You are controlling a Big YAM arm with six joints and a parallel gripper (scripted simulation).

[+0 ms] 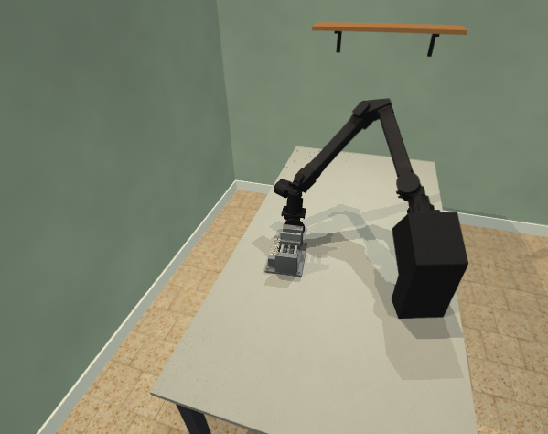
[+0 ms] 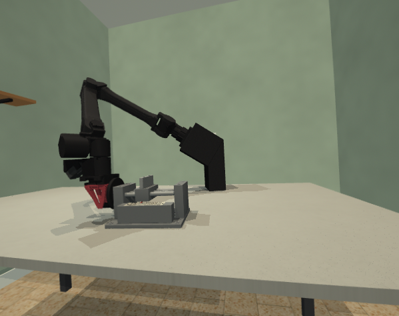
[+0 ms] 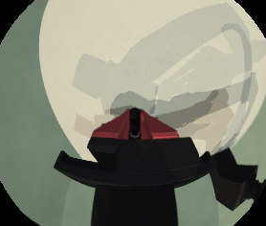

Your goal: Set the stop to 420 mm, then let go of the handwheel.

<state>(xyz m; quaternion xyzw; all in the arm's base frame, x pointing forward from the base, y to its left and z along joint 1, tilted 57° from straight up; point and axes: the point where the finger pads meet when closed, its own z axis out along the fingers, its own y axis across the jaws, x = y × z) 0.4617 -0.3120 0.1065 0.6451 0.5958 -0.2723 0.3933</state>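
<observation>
Right now the sliding stop block is 140 mm to the left of my hand, 50 mm above it and 20 mm ahead of it.
</observation>
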